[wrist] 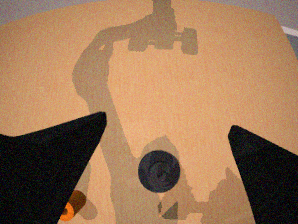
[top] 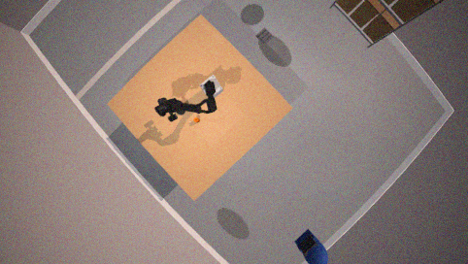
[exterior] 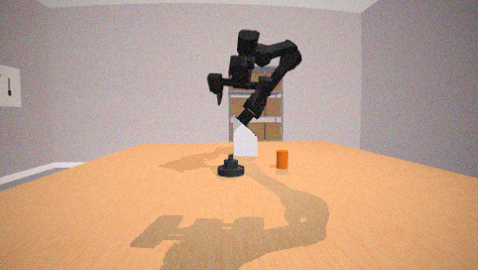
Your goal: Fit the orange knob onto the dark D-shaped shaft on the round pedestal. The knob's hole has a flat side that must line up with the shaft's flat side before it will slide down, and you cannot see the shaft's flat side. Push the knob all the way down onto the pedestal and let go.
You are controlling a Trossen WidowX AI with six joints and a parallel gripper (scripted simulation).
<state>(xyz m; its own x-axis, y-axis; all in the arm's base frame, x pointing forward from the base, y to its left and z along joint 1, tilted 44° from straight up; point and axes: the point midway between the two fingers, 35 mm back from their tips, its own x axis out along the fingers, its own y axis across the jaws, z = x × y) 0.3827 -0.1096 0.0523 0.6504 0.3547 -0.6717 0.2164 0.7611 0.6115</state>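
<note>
My gripper tip is now 120 mm past the orange knob, 170 mm to the right of it and 180 mm above it. Round my gripper tip: pedestal (70 mm behind, 10 mm to the right, 180 mm below).
</note>
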